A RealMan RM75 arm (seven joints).
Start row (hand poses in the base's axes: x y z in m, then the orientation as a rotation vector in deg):
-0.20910 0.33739 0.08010 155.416 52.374 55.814
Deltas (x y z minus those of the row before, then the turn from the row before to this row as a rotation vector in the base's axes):
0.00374 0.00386 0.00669 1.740 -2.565 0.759
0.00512 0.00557 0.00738 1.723 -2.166 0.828
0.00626 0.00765 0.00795 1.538 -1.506 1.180
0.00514 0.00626 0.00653 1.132 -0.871 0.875
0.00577 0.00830 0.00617 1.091 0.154 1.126
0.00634 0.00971 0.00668 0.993 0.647 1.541
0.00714 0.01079 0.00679 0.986 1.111 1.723
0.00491 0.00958 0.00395 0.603 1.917 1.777
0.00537 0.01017 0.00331 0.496 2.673 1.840
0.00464 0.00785 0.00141 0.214 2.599 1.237
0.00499 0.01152 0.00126 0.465 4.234 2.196
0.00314 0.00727 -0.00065 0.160 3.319 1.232
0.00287 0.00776 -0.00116 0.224 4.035 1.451
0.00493 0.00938 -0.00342 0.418 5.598 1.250
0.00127 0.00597 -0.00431 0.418 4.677 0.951
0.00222 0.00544 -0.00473 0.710 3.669 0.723
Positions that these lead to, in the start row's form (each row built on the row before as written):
-0.20536 0.34125 0.08679 154.756 52.592 60.462
-0.20024 0.34682 0.09417 154.270 52.947 64.621
-0.19398 0.35447 0.10212 154.035 53.950 67.901
-0.18884 0.36073 0.10865 154.022 54.725 70.037
-0.18307 0.36903 0.11482 154.811 56.011 70.934
-0.17673 0.37874 0.12150 -154.279 -57.414 -70.474
-0.16959 0.38953 0.12829 -152.476 -58.496 -68.725
-0.16468 0.39911 0.13224 -151.147 -59.814 -65.741
-0.15931 0.40928 0.13555 -150.005 -61.104 -61.666
-0.15467 0.41713 0.13696 -149.469 -61.859 -57.782
-0.14968 0.42865 0.13822 -148.196 -63.109 -51.515
-0.14654 0.43592 0.13757 -147.607 -63.569 -46.699
-0.14367 0.44368 0.13641 -146.748 -63.970 -40.925
-0.13874 0.45306 0.13299 -145.764 -63.415 -33.246
-0.13747 0.45903 0.12868 -144.724 -62.706 -26.984
-0.13525 0.46447 0.12395 -143.461 -61.878 -22.317

